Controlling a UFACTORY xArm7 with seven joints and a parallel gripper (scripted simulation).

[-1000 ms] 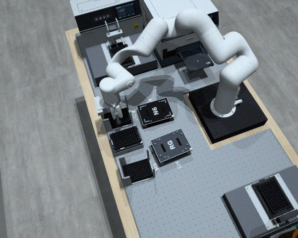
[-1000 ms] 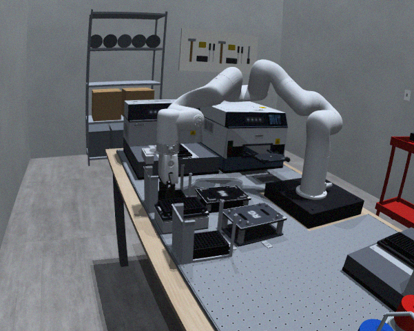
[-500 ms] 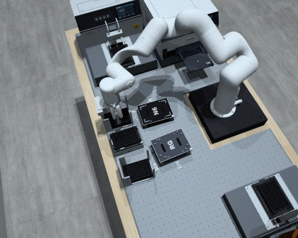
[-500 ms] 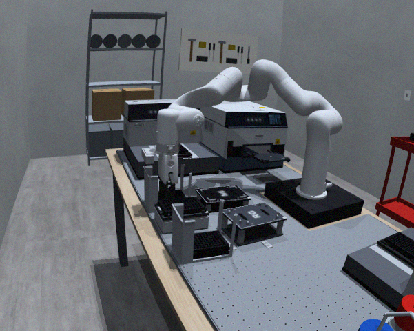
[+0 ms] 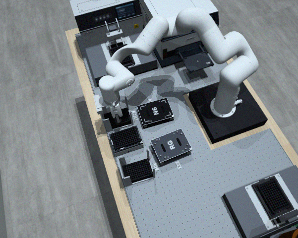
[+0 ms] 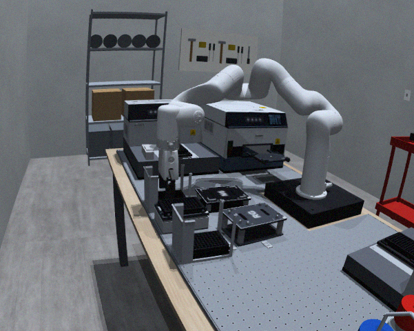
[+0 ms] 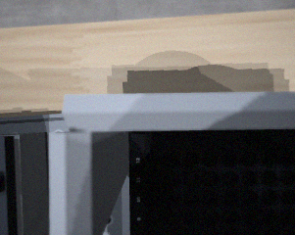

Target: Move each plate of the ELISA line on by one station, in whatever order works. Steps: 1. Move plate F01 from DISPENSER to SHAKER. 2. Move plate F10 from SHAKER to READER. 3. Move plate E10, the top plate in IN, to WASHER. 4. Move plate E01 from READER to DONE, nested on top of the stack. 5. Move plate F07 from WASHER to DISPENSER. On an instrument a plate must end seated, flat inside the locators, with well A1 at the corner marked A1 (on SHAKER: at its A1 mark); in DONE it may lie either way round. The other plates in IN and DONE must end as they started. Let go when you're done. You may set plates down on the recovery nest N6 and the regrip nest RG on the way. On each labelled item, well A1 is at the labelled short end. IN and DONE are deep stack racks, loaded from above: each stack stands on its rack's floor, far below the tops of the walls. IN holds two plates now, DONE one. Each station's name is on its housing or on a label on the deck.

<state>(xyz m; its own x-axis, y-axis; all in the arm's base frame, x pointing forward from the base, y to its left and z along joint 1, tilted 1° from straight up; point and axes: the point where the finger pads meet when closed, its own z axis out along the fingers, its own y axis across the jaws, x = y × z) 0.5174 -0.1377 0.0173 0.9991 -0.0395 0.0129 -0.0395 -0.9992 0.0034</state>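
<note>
The done label lies 90 mm behind my hand and 50 mm below it. From my hand the other things lie so: regrip nest RG: 250 mm to the left, 190 mm behind; then recovery nest N6: 190 mm behind, 40 mm to the left, 20 mm below.
</note>
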